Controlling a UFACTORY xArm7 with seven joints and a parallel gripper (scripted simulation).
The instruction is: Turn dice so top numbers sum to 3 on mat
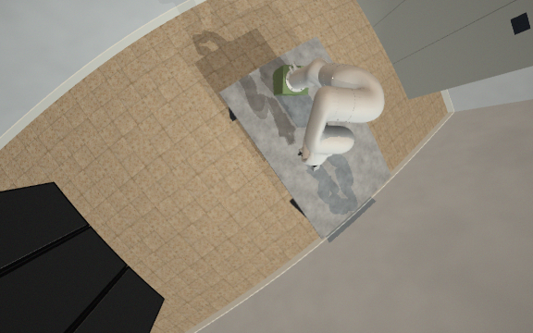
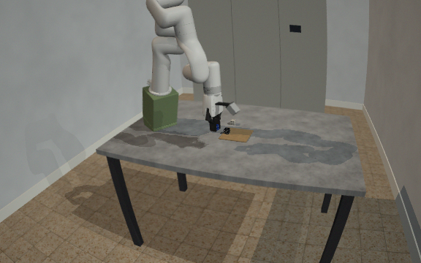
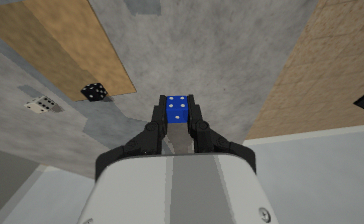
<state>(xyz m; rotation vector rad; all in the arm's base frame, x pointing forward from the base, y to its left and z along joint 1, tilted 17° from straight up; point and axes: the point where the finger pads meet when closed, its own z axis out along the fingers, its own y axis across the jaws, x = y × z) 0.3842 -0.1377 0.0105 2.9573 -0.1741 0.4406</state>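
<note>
The tan mat lies 16 cm to the left of my hand, 11 cm below it and 4 cm ahead of it. From my hand the other things lie so: white die 28 cm to the left, 10 cm below, 2 cm behind; then blue die 1 cm below; then black die 16 cm to the left, 9 cm below, 1 cm behind.
</note>
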